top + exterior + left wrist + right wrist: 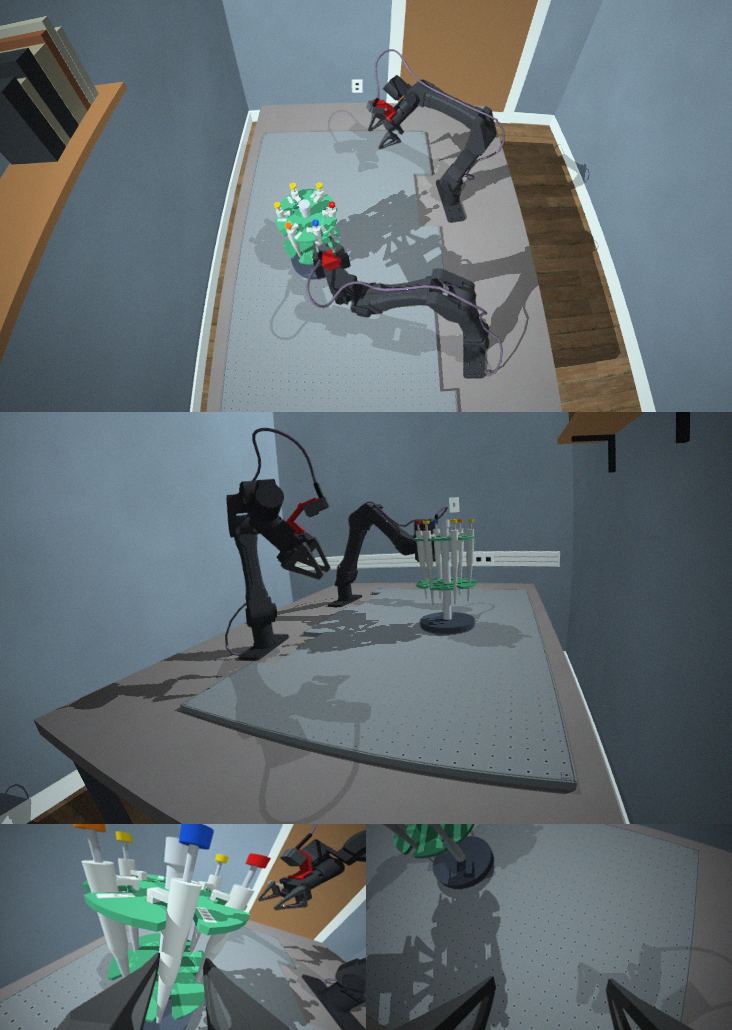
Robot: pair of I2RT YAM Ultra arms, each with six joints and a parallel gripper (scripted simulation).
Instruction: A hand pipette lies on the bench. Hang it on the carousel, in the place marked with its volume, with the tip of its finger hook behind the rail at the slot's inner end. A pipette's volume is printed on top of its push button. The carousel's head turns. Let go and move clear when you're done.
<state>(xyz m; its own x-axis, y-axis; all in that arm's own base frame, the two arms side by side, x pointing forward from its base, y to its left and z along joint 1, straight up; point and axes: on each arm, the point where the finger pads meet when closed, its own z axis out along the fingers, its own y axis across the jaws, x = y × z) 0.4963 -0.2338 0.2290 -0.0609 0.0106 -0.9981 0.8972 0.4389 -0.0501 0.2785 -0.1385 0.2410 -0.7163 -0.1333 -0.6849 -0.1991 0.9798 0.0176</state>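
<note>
Right now the white hand pipette is 3 cm ahead of my left hand and 1 cm below it.
</note>
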